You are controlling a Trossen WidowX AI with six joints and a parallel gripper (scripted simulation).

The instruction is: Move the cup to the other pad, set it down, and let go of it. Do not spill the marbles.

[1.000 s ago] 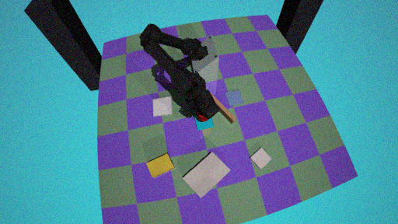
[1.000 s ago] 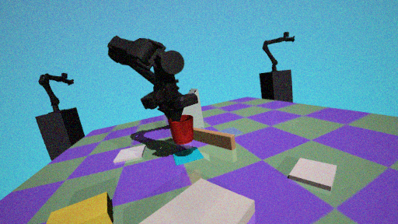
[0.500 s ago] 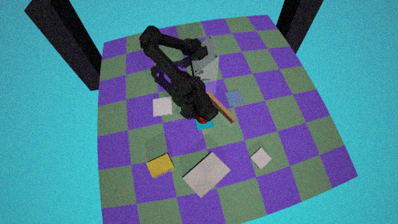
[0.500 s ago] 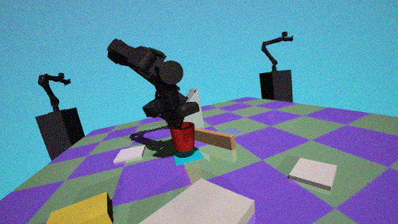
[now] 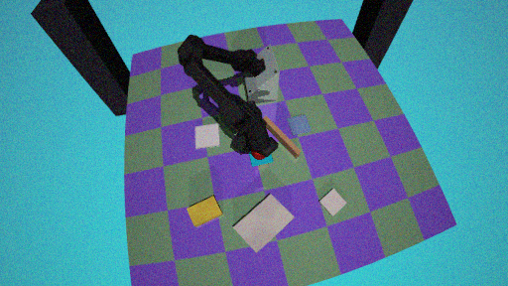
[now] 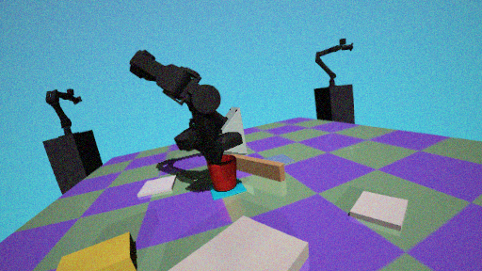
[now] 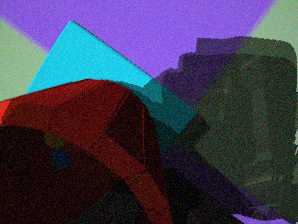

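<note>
The yellow marble is 4 cm ahead of my gripper tip, 3 cm to the left of it and 3 cm below it. Round my gripper tip: red cup (3 cm ahead, 2 cm to the left); then wooden block (11 cm to the left, 3 cm below, 3 cm behind); then cyan pad (5 cm below, 3 cm ahead, 2 cm to the left).
</note>
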